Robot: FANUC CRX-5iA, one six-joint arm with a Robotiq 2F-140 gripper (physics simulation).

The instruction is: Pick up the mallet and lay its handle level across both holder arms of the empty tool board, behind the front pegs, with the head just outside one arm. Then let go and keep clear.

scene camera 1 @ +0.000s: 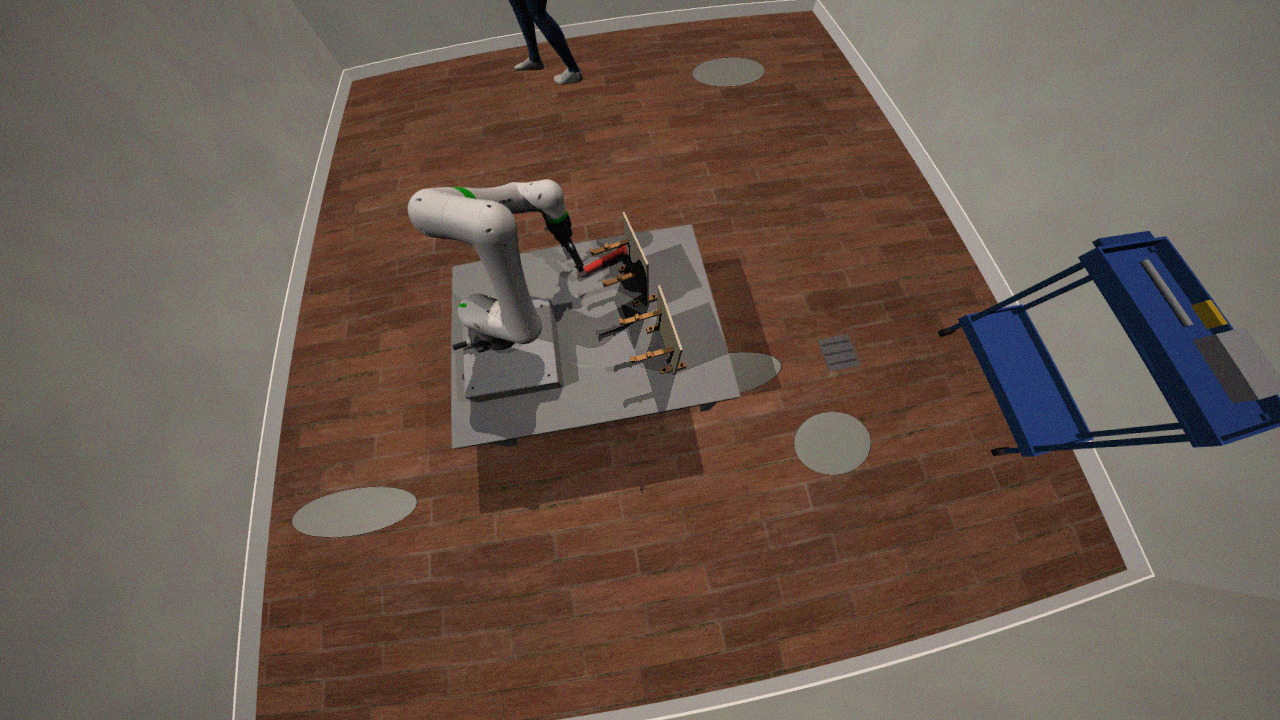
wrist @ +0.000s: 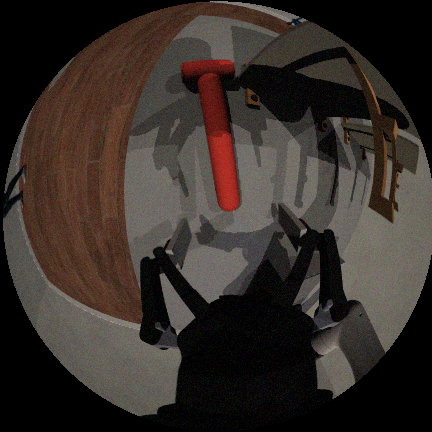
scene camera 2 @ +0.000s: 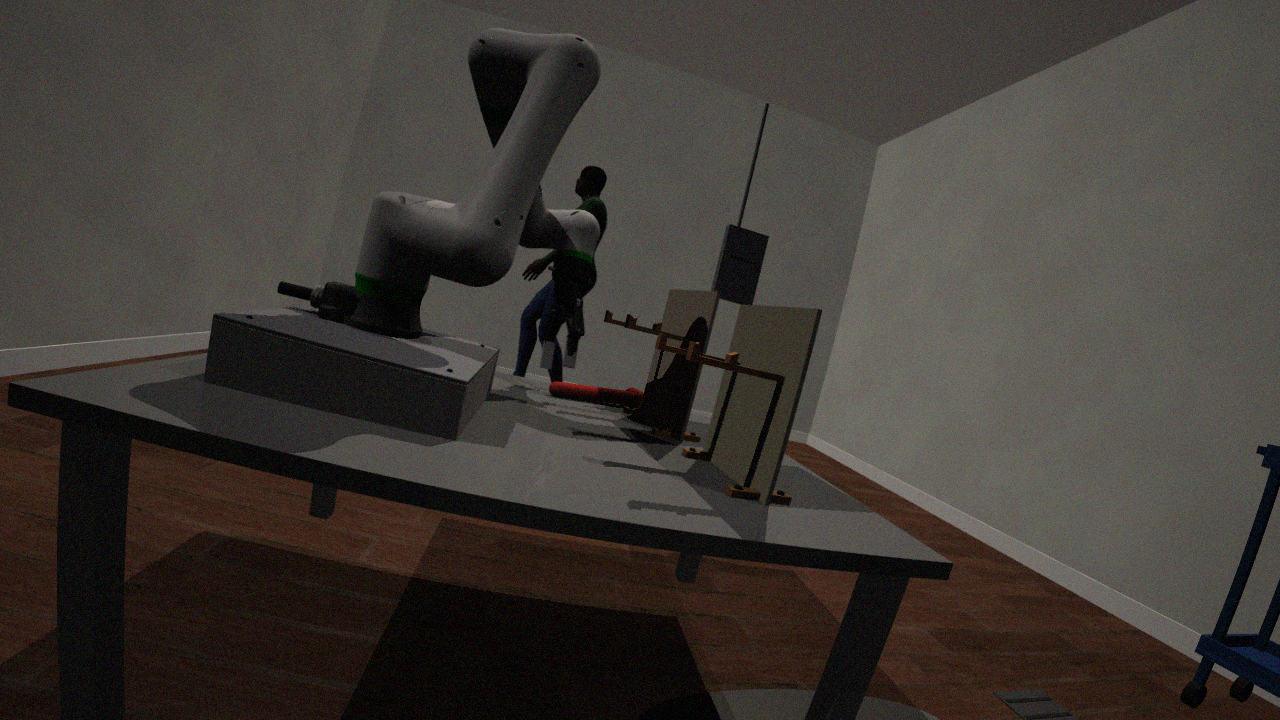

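The red mallet lies on the table, its head near the foot of the far tool board and its handle end toward my gripper. My gripper is open and empty, above the table. In the wrist view its fingertips stand apart just below the handle end. The far board's arms carry pegs; one arm shows at the right of the wrist view. The near tool board has two pegged arms, which look bare. I cannot tell which board the task means.
The robot's base block stands on the grey table. A person stands beyond the table. A dark box hangs behind the boards. A blue cart stands off to the right.
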